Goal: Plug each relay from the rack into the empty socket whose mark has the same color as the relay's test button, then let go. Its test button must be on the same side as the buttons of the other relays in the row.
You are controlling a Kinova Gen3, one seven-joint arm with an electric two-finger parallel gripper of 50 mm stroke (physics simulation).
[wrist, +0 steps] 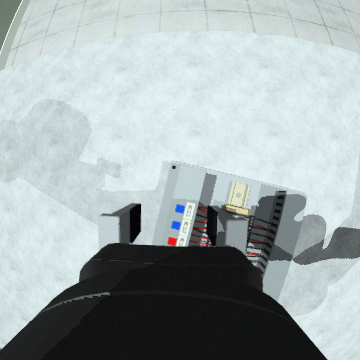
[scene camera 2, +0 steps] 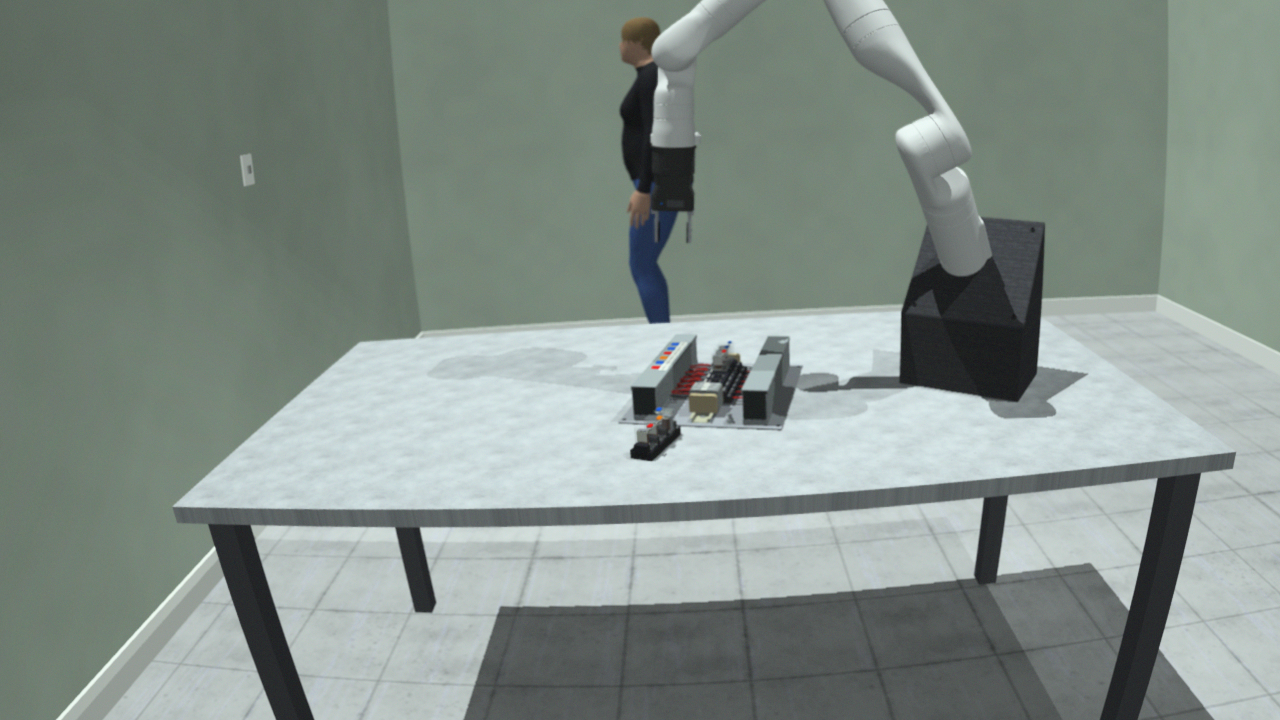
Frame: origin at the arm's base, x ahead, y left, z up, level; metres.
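Seen in the pictures: gripper, fingertip midpoint: [wrist: 173, 218] [scene camera 2: 672, 241]; arm's base, link origin: [scene camera 2: 963, 255].
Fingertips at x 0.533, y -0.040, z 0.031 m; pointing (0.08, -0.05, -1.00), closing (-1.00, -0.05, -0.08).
Offsets run from my fingertips to a thing's top centre. "*": to the spot under its first point.
My gripper [scene camera 2: 673, 239] [wrist: 173, 218] is open and empty, pointing down high above the table and the panel. A black rack @(* dz -0.252, dx +0.029, dy +0.369 m) [scene camera 2: 641, 453] with a few grey relays @(dz -0.208, dx +0.010, dy +0.333 m) [scene camera 2: 654, 433] stands on the table in front of the panel; red, orange and blue buttons show on top. The panel [scene camera 2: 766, 425] [wrist: 161, 200] holds a row of sockets @(dz -0.224, dx -0.077, dy +0.089 m) [scene camera 2: 732, 376] between two grey ducts, with some relays plugged in toward the back. Coloured marks @(* dz -0.194, dx +0.017, dy +0.075 m) [scene camera 2: 666, 355] lie along the left duct; two blue marks and a red mark @(dz -0.193, dx +0.016, dy +0.061 m) [wrist: 172, 241] show in the wrist view. My gripper's body hides much of the panel there.
A beige block [scene camera 2: 704, 401] [wrist: 238, 196] stands at the near end of the socket row. The left duct @(dz -0.193, dx +0.015, dy +0.088 m) [scene camera 2: 646, 395] and right duct @(dz -0.194, dx -0.165, dy +0.117 m) [scene camera 2: 758, 399] rise beside the row. The black arm base [scene camera 2: 966, 353] stands at the right. A person [scene camera 2: 637, 116] is behind the table.
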